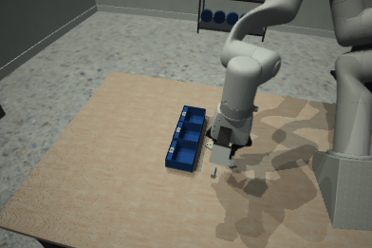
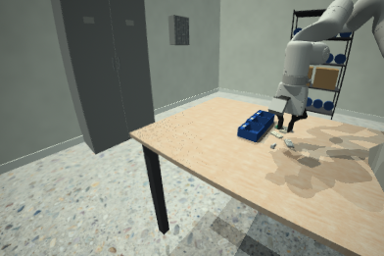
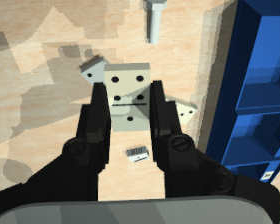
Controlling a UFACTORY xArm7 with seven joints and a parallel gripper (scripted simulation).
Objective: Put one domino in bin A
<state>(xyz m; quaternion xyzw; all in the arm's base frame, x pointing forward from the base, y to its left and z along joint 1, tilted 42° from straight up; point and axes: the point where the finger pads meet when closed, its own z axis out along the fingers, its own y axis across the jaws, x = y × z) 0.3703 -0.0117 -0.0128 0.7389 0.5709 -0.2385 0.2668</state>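
My hand is 20 mm short of the green battery, 170 mm to the left of it and 80 mm above it. From my hand the other things lie so: grey bolt: 30 mm ahead, 20 mm to the left, 80 mm below; then blue bin: 110 mm ahead, 110 mm to the right, 70 mm below; then white domino: 20 mm below.
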